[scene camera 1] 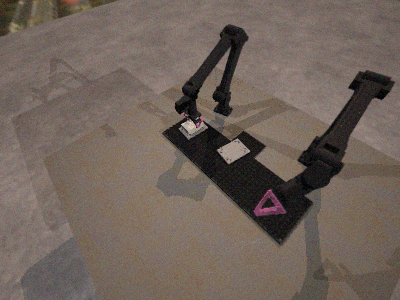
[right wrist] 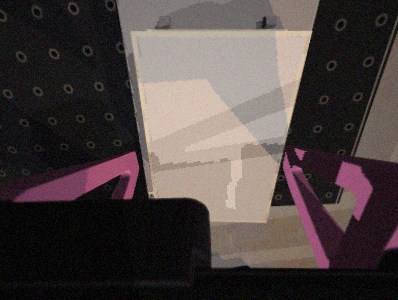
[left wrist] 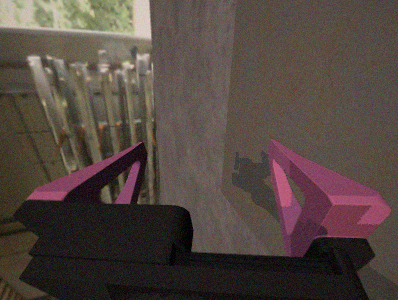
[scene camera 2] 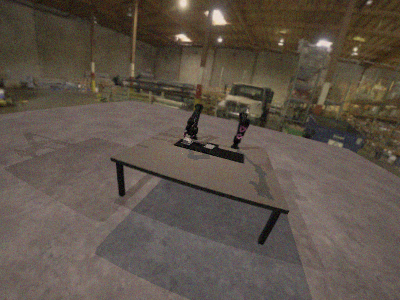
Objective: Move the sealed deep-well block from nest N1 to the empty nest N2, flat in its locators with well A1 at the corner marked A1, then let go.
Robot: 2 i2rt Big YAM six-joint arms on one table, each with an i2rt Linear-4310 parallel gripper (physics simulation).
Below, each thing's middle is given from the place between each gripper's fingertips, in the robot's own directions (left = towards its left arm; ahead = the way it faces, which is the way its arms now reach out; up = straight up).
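Labels:
My left hand's 310 mm past the pale block (right wrist: 217, 104) and 640 mm to the left of it, and it's 310 mm above it.
As for my right hand, that one's 10 mm short of the pale block and 20 mm above it.

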